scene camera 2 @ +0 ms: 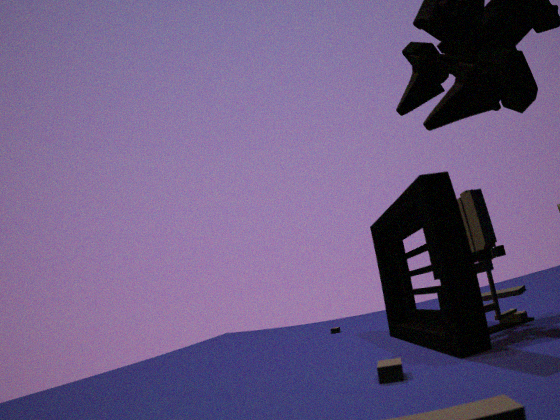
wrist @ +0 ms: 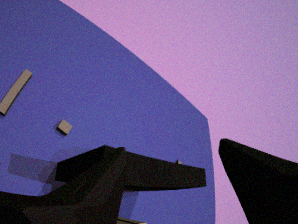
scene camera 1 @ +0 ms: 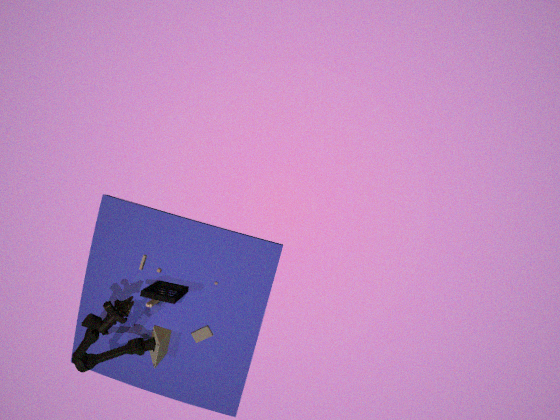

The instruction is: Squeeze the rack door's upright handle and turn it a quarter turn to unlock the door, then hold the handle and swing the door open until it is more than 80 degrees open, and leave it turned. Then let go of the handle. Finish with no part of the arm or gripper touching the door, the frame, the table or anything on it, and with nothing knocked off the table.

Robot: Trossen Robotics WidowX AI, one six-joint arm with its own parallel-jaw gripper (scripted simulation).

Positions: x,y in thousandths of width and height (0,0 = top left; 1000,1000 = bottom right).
Scene:
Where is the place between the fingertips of the gripper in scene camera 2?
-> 735,285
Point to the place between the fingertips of the gripper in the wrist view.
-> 586,672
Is the gripper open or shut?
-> Open.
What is the gripper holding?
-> Nothing.

